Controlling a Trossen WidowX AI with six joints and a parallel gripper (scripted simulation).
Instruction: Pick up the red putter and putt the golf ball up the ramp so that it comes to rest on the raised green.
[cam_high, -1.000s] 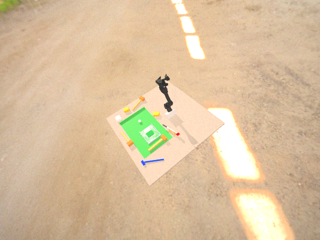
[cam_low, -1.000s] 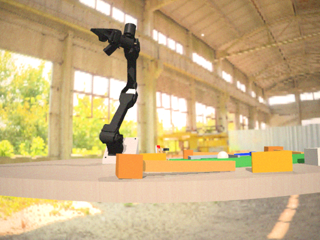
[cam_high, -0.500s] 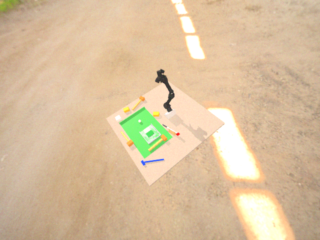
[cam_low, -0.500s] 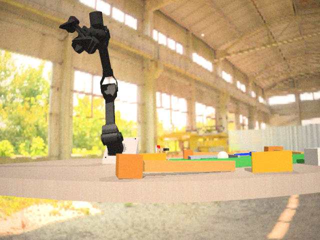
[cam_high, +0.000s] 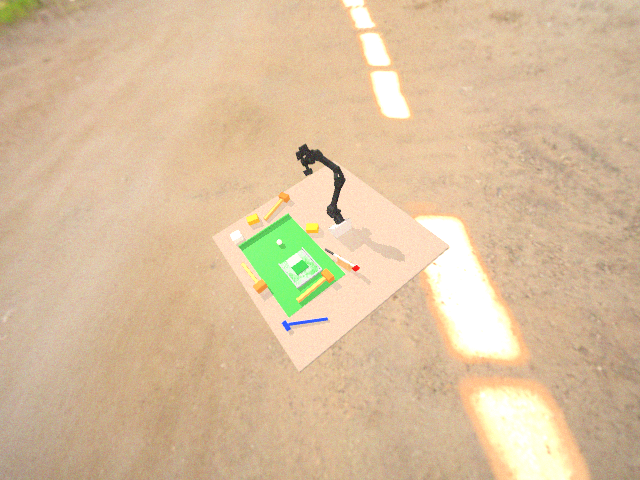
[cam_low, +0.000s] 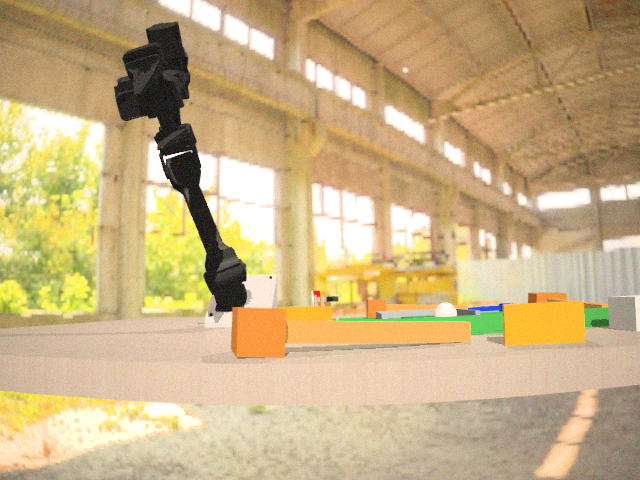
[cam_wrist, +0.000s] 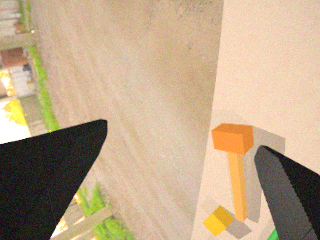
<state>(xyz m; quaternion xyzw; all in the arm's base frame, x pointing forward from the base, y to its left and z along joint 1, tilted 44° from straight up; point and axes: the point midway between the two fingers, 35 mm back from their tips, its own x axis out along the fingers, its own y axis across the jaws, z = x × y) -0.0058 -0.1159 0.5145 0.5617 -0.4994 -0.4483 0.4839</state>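
Now: gripper tip 46 cm short of the white golf ball, 28 cm to the right of it and 30 cm above it. Round my gripper tip: blue putter (66 cm ahead, 91 cm to the left, 31 cm below); white cube (70 cm ahead, 30 cm below); green mat (48 cm ahead, 45 cm to the left, 32 cm below).
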